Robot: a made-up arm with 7 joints. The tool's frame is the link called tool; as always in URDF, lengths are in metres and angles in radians. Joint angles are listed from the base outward.
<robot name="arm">
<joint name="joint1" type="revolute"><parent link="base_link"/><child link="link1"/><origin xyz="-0.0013 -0.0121 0.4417" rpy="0 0 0"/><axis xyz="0.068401 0.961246 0.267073"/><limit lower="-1.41" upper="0.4"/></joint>
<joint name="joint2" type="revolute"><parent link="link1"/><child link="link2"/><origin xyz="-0.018 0.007 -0.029" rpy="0 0 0"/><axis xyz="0.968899 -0.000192 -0.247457"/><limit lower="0.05" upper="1.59"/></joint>
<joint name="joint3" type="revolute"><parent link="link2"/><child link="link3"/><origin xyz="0.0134 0.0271 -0.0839" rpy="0 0 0"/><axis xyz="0.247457 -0.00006 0.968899"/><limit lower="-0.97" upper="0.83"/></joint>
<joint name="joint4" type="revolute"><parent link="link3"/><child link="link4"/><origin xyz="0.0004 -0.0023 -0.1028" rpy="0 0 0"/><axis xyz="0.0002 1 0.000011"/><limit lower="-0.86" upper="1.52"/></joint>
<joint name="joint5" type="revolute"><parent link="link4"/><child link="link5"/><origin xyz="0.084 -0.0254 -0.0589" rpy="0 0 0"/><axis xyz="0.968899 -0.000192 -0.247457"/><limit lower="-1.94" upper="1.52"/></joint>
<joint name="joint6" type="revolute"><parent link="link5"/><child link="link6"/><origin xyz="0.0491 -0.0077 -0.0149" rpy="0 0 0"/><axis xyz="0.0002 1 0.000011"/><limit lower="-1.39" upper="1.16"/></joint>
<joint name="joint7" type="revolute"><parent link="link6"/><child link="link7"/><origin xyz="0.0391 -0.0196 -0.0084" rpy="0 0 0"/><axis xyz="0.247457 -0.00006 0.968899"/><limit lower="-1.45" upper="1.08"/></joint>
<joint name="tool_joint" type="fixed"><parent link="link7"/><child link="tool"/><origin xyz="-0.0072 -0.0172 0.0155" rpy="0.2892 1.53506 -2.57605"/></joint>
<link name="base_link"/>
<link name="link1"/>
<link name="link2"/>
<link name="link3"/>
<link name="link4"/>
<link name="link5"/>
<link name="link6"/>
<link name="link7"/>
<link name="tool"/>
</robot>
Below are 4 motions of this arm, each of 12 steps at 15 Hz.
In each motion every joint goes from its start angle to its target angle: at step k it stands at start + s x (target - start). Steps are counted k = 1, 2, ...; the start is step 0. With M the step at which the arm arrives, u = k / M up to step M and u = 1 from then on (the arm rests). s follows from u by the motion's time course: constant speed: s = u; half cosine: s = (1 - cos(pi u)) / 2; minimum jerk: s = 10 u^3 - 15 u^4 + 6 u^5.
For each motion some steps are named. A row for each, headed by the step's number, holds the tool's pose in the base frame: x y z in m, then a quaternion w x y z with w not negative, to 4 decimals.
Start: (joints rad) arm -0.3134 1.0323 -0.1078 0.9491 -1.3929 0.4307 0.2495
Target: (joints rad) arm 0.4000 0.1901 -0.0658 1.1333 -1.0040 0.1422 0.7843
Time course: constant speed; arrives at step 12
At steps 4, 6, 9, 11, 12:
4: 0.1005 0.1975 0.1249 0.4383 0.1215 0.4382 -0.7753
6: 0.0449 0.1665 0.0895 0.4167 0.0280 0.4812 -0.7708
9: -0.0425 0.1087 0.0595 0.3706 -0.1088 0.5322 -0.7534
11: -0.0985 0.0636 0.0552 0.3329 -0.1958 0.5562 -0.7358
12: -0.1245 0.0395 0.0575 0.3126 -0.2377 0.5651 -0.7256

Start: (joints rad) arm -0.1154 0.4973 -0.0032 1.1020 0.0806 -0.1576 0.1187
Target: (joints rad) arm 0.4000 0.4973 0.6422 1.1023 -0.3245 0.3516 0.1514
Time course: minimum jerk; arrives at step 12
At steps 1, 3, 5, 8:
1: 0.0594 0.1136 0.0711 0.1035 -0.3537 -0.3816 0.8477
3: 0.0454 0.1213 0.0704 0.0589 -0.3096 -0.4044 0.8586
5: 0.0080 0.1407 0.0718 0.0511 0.1970 0.4535 -0.8677
8: -0.0676 0.1749 0.0892 0.2469 -0.0018 0.5143 -0.8213

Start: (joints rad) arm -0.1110 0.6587 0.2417 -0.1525 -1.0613 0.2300 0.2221
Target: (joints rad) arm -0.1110 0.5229 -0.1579 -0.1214 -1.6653 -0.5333 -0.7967
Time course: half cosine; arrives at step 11
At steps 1, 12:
1: 0.2151 0.0990 0.2817 0.3145 0.6854 0.0360 -0.6558
12: 0.1767 0.0659 0.2355 0.3179 0.7754 -0.4466 -0.3135

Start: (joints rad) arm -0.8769 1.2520 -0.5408 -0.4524 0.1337 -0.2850 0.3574
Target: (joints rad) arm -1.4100 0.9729 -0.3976 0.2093 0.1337 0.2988 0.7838
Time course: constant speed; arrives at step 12
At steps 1, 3, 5, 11, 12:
1: 0.2613 0.0101 0.3711 0.3542 -0.9191 -0.1727 0.0000
3: 0.2857 0.0102 0.3930 0.2847 -0.9237 -0.2563 -0.0013
5: 0.3075 0.0111 0.4165 0.2089 -0.9194 -0.3333 -0.0010
11: 0.3559 0.0182 0.4896 0.0294 0.8535 0.5199 -0.0196
12: 0.3615 0.0196 0.5012 0.0674 0.8356 0.5445 -0.0268

